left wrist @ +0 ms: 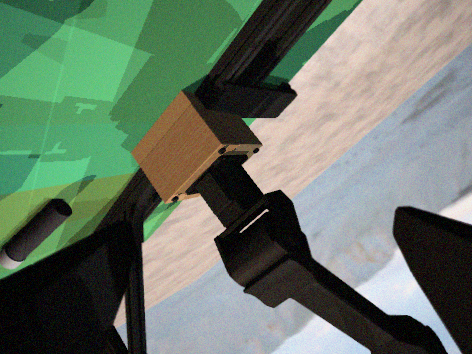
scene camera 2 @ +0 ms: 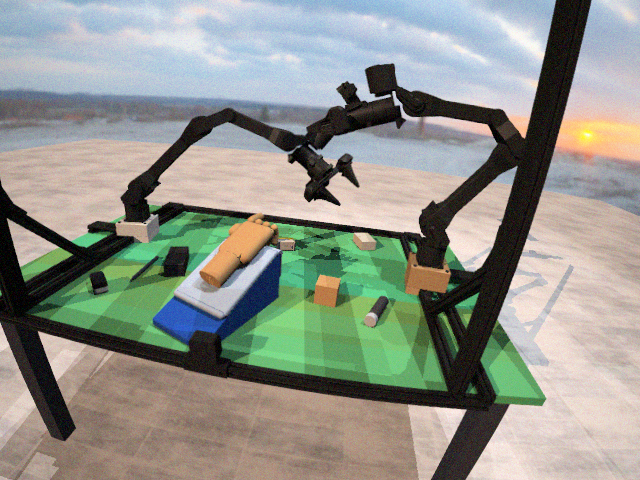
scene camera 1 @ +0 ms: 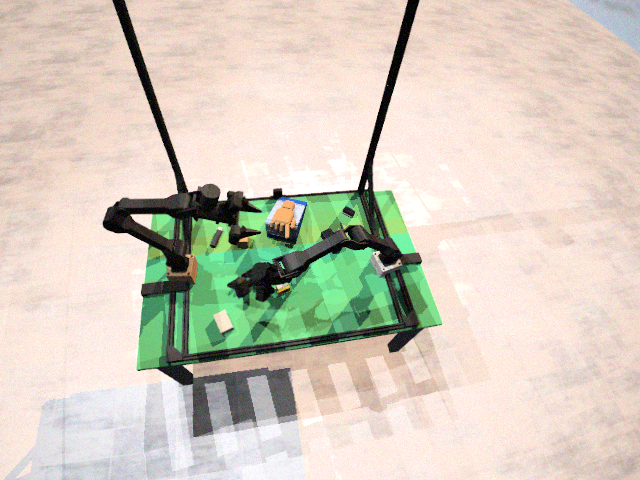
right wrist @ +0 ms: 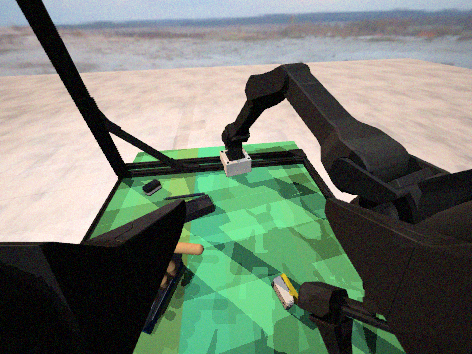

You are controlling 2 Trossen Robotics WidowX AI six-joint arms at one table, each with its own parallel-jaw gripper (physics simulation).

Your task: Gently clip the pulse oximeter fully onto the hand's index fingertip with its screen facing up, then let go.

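Places are measured from the left arm's base along level axes (x left, y back, z up), in centimetres.
Where they show: left gripper, between the fingertips: (left wrist: pixel 264 227) (scene camera 2: pixel 349 196); right gripper, between the fingertips: (scene camera 2: pixel 311 128) (scene camera 1: pixel 261 221) (right wrist: pixel 255 205); left arm's base, origin of its link: (scene camera 2: pixel 137 218) (scene camera 1: pixel 387 258) (right wrist: pixel 235 155); right arm's base, origin of its link: (left wrist: pixel 216 173) (scene camera 2: pixel 429 262) (scene camera 1: pixel 180 264).
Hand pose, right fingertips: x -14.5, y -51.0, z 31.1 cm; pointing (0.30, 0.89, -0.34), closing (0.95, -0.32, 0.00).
Each offset is from my right fingertips to the centre of the thing. "*": to the spot under its first point.
The pulse oximeter, a small white block with a yellow part @(dx +10.3, dy +3.9, dz -35.4 cm) (scene camera 1: pixel 282 288) (scene camera 2: pixel 286 244) (right wrist: pixel 285 291), lies on the table. The tan hand @(* dx -18.3, dy +14.1, dz -22.9 cm) (scene camera 1: pixel 283 212) (scene camera 2: pixel 240 246) rests on a blue wedge with a pale top (scene camera 1: pixel 299 207) (scene camera 2: pixel 258 299). Its extended index finger (scene camera 1: pixel 287 230) (right wrist: pixel 191 248) points out past the wedge. My left gripper (scene camera 1: pixel 249 295) (scene camera 2: pixel 347 195) is open and empty, above the table and beside the oximeter in scene camera 1. My right gripper (scene camera 1: pixel 260 221) (right wrist: pixel 255 205) is open and empty, raised beside the hand. The oximeter's screen cannot be made out.
An orange cube @(dx -18.0, dy -5.4, dz -34.5 cm) (scene camera 2: pixel 327 290) and a dark cylinder @(dx -23.9, dy -16.0, dz -35.7 cm) (scene camera 1: pixel 216 237) (scene camera 2: pixel 376 311) (left wrist: pixel 37 232) stand or lie near the wedge. A cream block @(dx +16.1, dy -22.6, dz -35.5 cm) (scene camera 1: pixel 223 321) (scene camera 2: pixel 364 241), a black box @(dx -4.8, dy +32.8, dz -35.2 cm) (scene camera 2: pixel 176 260), a pen @(dx -7.5, dy +40.7, dz -36.5 cm) (scene camera 2: pixel 144 268) and a small black item @(dx -17.5, dy +47.8, dz -35.4 cm) (scene camera 1: pixel 348 212) (scene camera 2: pixel 98 282) (right wrist: pixel 152 187) lie farther off.
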